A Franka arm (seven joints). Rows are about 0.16 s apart.
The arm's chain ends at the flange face. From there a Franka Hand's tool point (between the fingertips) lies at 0.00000 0.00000 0.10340 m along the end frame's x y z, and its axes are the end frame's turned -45 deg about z.
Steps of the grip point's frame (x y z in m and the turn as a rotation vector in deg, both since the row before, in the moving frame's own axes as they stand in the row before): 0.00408, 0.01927, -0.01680, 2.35, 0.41, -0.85; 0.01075, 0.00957, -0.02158, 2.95, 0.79, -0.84; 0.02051, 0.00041, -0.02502, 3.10, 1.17, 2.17; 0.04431, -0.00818, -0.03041, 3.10, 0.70, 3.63; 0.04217, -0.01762, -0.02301, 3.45, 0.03, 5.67; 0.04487, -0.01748, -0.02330, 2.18, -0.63, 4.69
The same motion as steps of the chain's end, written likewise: 0.01901, 0.01424, -0.01671, 1.95, -1.37, -0.85; 0.01716, 0.00392, -0.02143, 2.64, -1.53, -0.84; 0.01715, -0.00872, -0.02485, 3.02, -1.36, 2.17; 0.02845, -0.03218, -0.03025, 2.69, -1.70, 3.63; 0.02149, -0.03763, -0.02282, 2.46, -2.42, 5.67; 0.02287, -0.04197, -0.02322, 1.10, -1.99, 4.69
